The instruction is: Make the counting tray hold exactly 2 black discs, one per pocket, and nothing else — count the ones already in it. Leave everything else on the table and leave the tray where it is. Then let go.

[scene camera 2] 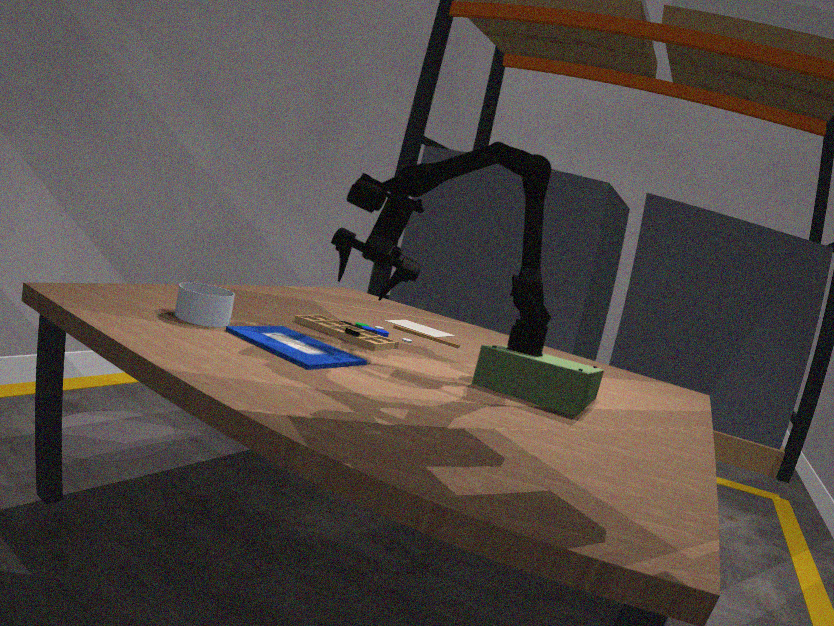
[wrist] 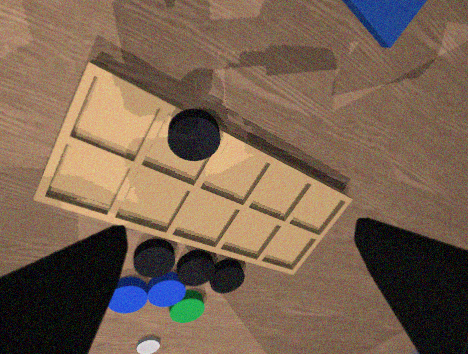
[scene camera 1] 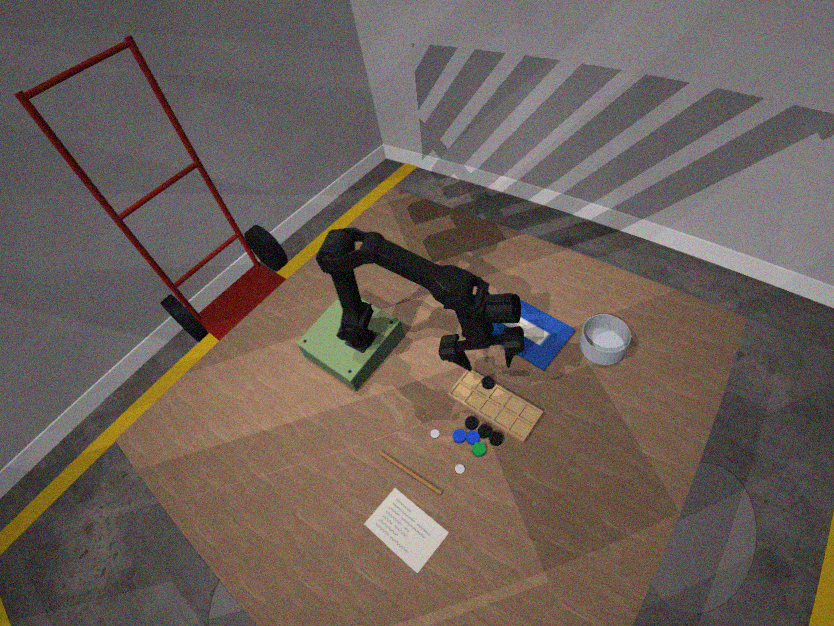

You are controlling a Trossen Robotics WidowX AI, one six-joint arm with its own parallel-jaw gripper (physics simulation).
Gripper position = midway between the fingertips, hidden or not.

Observation:
The gripper (scene camera 2: 358, 290) is open, with nothing in its grasp. Also in view: a tan counting tray (scene camera 1: 513, 415). A grey bowl (scene camera 2: 201, 304) and a green disc (wrist: 191, 307) rest on the table.
The tan counting tray shows as well in scene camera 2 (scene camera 2: 367, 339) and in the wrist view (wrist: 111, 161). The grey bowl shows as well in scene camera 1 (scene camera 1: 604, 339). The gripper is seen too in the wrist view (wrist: 243, 232) and in scene camera 1 (scene camera 1: 489, 368). The wrist view misses the grey bowl: it is out of frame.

